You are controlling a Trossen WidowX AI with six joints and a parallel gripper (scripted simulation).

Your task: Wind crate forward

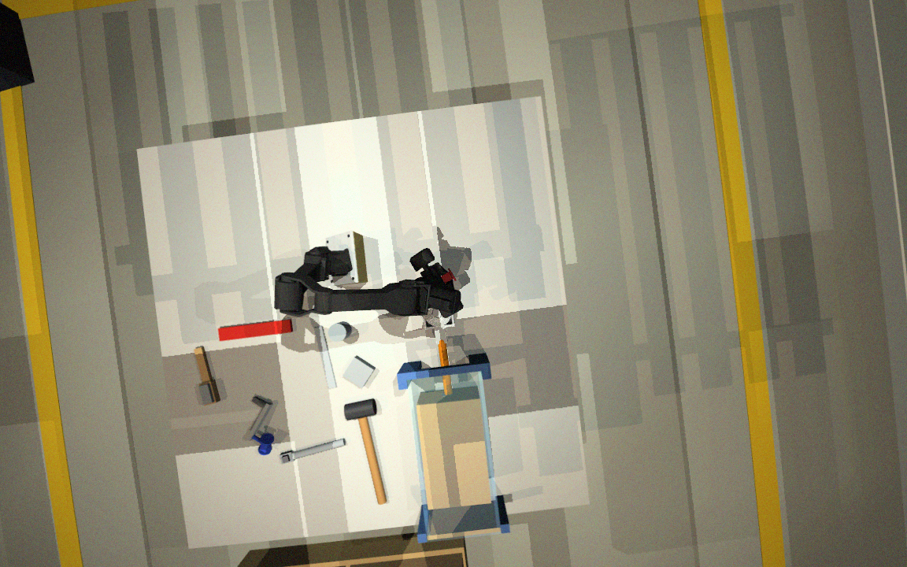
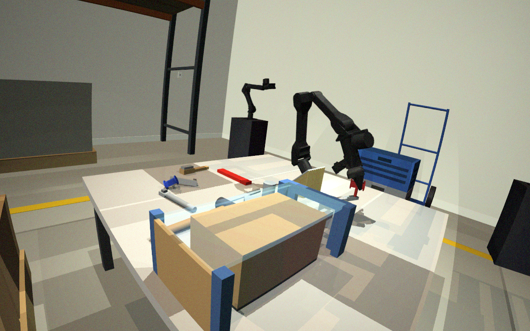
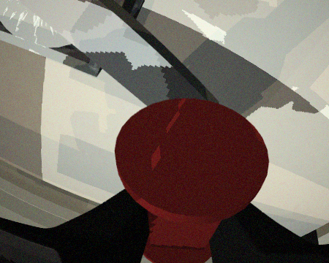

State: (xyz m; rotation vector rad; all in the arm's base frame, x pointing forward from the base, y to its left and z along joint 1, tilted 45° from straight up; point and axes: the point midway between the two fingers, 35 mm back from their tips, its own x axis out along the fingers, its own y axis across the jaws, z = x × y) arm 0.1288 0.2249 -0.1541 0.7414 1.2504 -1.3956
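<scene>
Now: the red-knobbed winch handle 4 cm ahead of my gripper tip, 3 cm to the right of it and 3 cm below it. Also, from my gripper tip: grey block 22 cm ahead, 35 cm to the right, 12 cm below; winch 8 cm ahead, 7 cm to the right, 10 cm below; red knob 1 cm to the right.
</scene>
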